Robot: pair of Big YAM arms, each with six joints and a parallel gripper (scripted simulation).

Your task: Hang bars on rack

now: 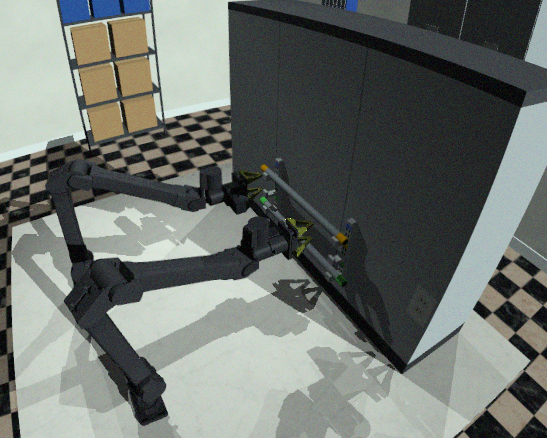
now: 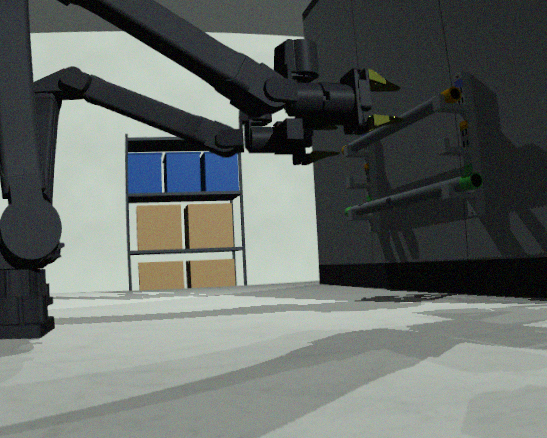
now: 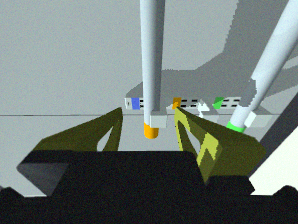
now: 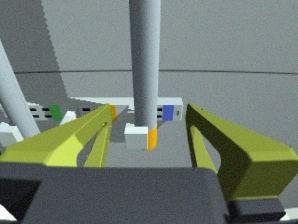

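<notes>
Now: left hand 4 cm short of the orange-ended bar and 16 cm to the left of it. The rest, counted from my left hand: green-ended bar (4 cm ahead, 17 cm to the right, 15 cm below); grey cabinet wall (24 cm ahead, 16 cm to the right, 11 cm above); wall outlet (1 cm ahead, 68 cm to the right, 4 cm below).
Right now the orange-ended bar is 90 mm ahead of my right hand and 140 mm to the left of it. Round my right hand: green-ended bar: 80 mm ahead, 130 mm to the left, 150 mm below; grey cabinet wall: 290 mm ahead, 140 mm to the left, 110 mm above; wall outlet: 60 mm ahead, 380 mm to the right, 40 mm below.
</notes>
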